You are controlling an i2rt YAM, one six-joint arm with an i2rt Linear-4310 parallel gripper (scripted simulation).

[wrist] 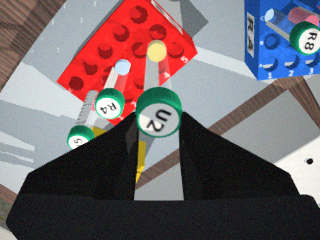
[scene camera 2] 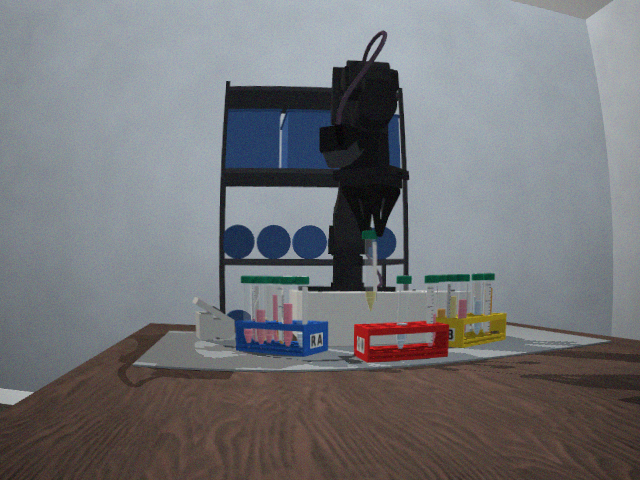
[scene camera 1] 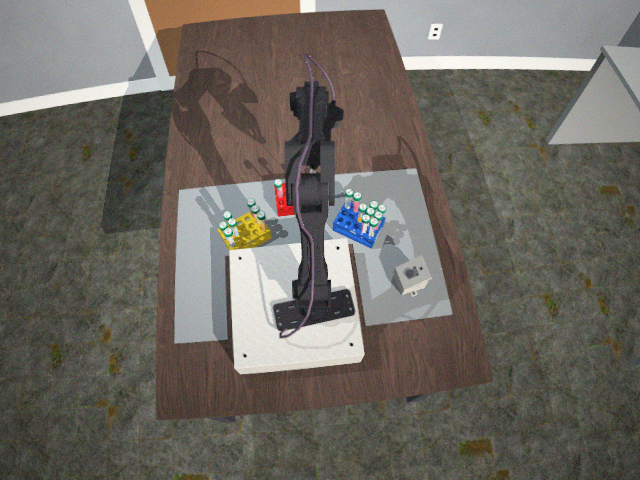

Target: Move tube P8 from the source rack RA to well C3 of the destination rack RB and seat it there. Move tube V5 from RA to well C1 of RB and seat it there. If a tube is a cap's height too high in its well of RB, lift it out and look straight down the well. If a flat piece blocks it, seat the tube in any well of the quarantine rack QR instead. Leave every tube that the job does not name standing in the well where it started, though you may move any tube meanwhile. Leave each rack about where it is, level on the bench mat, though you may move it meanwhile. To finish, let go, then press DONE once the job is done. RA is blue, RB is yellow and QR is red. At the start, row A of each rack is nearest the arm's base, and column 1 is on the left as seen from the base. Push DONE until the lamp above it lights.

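My gripper is visible in scene camera 2 and in the wrist view: my gripper (scene camera 2: 372, 236) (wrist: 158, 122). A rack RA (scene camera 2: 315, 335) (scene camera 1: 346, 225) and a rack RB (scene camera 2: 456, 326) (scene camera 1: 250, 233) are in view as well. So is a red rack QR (scene camera 2: 362, 332).
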